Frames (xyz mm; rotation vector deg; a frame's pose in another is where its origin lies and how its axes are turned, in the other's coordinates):
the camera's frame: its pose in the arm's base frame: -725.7 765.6 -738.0 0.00 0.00 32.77
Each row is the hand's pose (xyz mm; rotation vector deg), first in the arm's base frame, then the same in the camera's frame.
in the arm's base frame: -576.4 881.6 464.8 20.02 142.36 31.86
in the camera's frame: 188.3 16.7 1202.8 57.99 127.90 17.94
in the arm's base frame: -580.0 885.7 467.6 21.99 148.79 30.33
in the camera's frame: 187.5 22.1 1205.6 61.62 133.41 18.45
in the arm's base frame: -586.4 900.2 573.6 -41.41 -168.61 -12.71
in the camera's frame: 190.0 37.8 1311.6 -88.51 -152.18 -14.94
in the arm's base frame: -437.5 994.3 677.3 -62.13 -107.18 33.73
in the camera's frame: 366.1 36.3 1415.3 -87.89 -83.45 14.53
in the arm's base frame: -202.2 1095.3 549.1 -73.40 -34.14 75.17
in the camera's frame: 618.6 -6.1 1287.1 -75.84 -11.41 47.83
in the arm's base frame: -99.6 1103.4 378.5 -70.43 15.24 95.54
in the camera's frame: 709.3 -54.8 1116.5 -58.87 32.09 67.03
